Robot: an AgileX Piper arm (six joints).
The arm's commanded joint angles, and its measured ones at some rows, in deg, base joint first. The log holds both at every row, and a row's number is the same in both.
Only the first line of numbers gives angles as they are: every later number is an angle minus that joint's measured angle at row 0.
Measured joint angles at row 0: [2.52, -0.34, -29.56, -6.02, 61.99, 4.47]
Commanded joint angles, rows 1 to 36: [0.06, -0.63, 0.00, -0.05, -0.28, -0.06]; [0.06, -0.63, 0.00, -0.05, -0.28, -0.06]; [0.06, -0.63, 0.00, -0.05, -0.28, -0.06]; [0.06, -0.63, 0.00, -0.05, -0.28, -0.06]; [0.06, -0.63, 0.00, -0.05, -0.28, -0.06]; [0.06, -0.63, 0.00, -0.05, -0.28, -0.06]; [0.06, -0.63, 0.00, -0.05, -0.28, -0.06]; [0.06, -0.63, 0.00, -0.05, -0.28, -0.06]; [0.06, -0.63, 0.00, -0.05, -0.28, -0.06]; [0.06, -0.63, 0.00, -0.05, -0.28, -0.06]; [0.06, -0.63, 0.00, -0.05, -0.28, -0.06]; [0.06, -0.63, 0.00, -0.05, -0.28, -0.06]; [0.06, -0.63, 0.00, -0.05, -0.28, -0.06]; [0.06, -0.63, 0.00, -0.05, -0.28, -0.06]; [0.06, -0.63, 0.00, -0.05, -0.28, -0.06]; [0.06, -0.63, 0.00, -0.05, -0.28, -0.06]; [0.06, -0.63, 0.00, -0.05, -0.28, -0.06]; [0.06, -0.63, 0.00, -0.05, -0.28, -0.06]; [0.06, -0.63, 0.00, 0.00, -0.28, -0.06]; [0.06, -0.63, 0.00, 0.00, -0.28, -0.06]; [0.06, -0.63, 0.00, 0.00, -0.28, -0.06]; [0.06, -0.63, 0.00, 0.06, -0.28, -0.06]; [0.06, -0.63, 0.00, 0.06, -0.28, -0.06]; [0.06, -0.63, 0.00, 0.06, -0.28, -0.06]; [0.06, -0.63, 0.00, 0.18, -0.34, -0.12]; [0.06, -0.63, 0.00, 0.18, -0.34, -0.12]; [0.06, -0.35, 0.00, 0.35, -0.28, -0.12]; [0.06, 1.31, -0.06, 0.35, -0.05, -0.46]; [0.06, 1.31, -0.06, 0.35, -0.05, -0.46]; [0.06, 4.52, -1.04, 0.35, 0.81, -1.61]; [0.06, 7.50, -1.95, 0.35, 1.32, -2.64]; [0.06, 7.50, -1.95, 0.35, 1.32, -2.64]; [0.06, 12.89, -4.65, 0.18, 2.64, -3.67]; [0.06, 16.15, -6.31, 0.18, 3.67, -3.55]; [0.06, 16.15, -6.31, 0.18, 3.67, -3.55]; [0.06, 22.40, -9.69, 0.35, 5.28, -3.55]
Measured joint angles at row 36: [0.00, 15.70, -5.51, 0.41, 3.44, -2.81]
